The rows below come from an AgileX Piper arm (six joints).
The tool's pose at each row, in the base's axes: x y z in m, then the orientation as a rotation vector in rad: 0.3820 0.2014 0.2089 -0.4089 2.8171 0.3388; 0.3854 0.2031 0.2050 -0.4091 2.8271 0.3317; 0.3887 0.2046 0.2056 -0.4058 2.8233 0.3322; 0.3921 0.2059 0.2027 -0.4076 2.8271 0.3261; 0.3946 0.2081 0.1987 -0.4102 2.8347 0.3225; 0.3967 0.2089 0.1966 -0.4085 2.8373 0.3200; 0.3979 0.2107 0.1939 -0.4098 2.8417 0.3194; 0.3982 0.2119 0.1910 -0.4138 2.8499 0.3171; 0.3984 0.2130 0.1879 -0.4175 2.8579 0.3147
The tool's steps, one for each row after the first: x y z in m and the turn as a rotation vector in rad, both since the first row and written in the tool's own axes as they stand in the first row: -0.0024 -0.0002 0.0049 0.0044 0.0097 0.0011; -0.0060 0.0003 0.0055 0.0046 0.0053 0.0026; -0.0086 -0.0001 0.0094 0.0084 0.0094 0.0015; -0.0102 0.0004 0.0143 0.0102 0.0172 0.0010; -0.0117 0.0002 0.0169 0.0120 0.0194 0.0023; -0.0124 0.0010 0.0202 0.0120 0.0239 0.0023; -0.0121 0.0014 0.0233 0.0127 0.0327 0.0011; -0.0117 0.0018 0.0266 0.0135 0.0412 0.0001
